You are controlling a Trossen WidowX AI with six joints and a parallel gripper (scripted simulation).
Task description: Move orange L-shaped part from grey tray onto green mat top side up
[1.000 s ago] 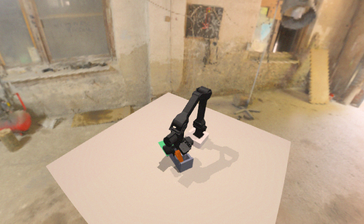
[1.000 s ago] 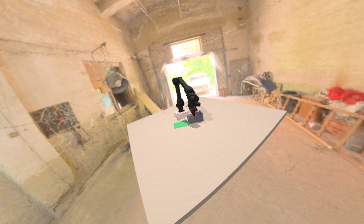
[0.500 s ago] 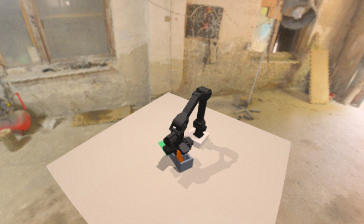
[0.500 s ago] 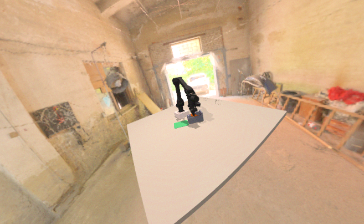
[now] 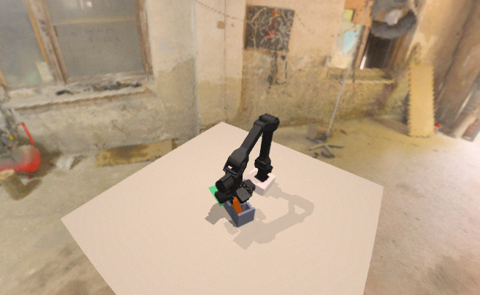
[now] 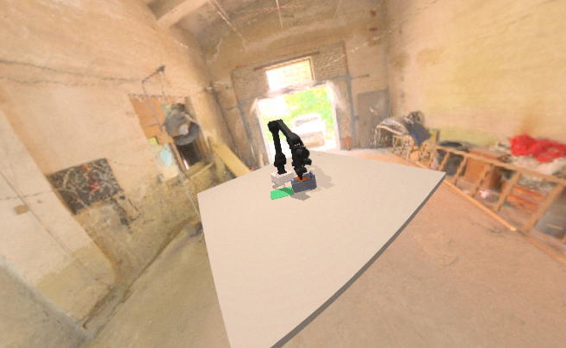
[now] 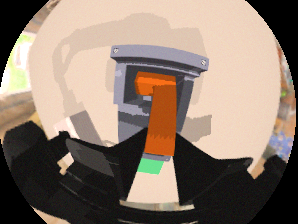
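Right now my gripper tip is 6 cm past the green mat, 13 cm to the left of it and 9 cm above it. Round my gripper tip: orange L-shaped part (4 cm to the left, 3 cm below).
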